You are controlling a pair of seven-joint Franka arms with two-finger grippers.
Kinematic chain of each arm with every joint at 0, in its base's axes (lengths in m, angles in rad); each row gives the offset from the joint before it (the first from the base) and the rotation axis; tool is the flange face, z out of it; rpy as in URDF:
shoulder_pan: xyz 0 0 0.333 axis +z
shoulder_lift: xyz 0 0 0 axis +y
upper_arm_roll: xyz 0 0 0.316 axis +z
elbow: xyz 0.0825 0 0 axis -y
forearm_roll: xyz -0.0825 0 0.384 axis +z
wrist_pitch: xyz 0 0 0 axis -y
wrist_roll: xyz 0.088 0 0 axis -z
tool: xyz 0 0 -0.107 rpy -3.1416 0 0
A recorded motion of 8 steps. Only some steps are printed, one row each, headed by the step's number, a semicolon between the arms.
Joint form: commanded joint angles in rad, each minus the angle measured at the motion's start. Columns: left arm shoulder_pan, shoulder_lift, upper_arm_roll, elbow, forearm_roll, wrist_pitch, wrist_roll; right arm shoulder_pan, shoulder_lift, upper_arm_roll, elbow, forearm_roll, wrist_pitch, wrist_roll.
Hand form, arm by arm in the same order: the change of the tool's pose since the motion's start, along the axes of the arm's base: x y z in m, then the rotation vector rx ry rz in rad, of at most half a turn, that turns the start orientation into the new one. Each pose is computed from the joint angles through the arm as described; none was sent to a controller.
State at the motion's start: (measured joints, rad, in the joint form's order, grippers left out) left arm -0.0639 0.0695 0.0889 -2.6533 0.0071 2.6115 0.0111; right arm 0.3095 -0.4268 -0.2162 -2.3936 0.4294 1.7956 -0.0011
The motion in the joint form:
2: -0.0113 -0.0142 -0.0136 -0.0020 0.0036 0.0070 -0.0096; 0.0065 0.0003 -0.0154 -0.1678 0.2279 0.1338 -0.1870
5: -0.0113 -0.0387 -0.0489 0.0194 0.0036 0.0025 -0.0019; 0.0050 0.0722 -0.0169 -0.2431 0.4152 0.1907 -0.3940
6: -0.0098 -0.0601 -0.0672 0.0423 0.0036 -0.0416 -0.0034; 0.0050 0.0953 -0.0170 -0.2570 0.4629 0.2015 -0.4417
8: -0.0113 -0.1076 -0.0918 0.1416 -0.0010 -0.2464 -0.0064; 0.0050 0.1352 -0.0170 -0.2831 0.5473 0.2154 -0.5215
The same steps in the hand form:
2: 0.0018 -0.0106 0.0057 0.0006 -0.0192 -0.0187; -0.0179 0.0071 -0.0600 0.2013 -0.0158 -0.0179
5: 0.0127 -0.0259 0.0225 -0.0036 -0.0603 -0.0616; -0.0246 0.0124 -0.1105 0.3363 -0.0286 -0.0135
6: 0.0189 -0.0333 0.0357 -0.0045 -0.0605 -0.0766; -0.0260 0.0135 -0.1230 0.3657 -0.0301 -0.0202
8: 0.0363 -0.0457 0.0764 -0.0045 -0.0025 -0.0948; -0.0305 0.0153 -0.1451 0.4148 -0.0286 -0.0380

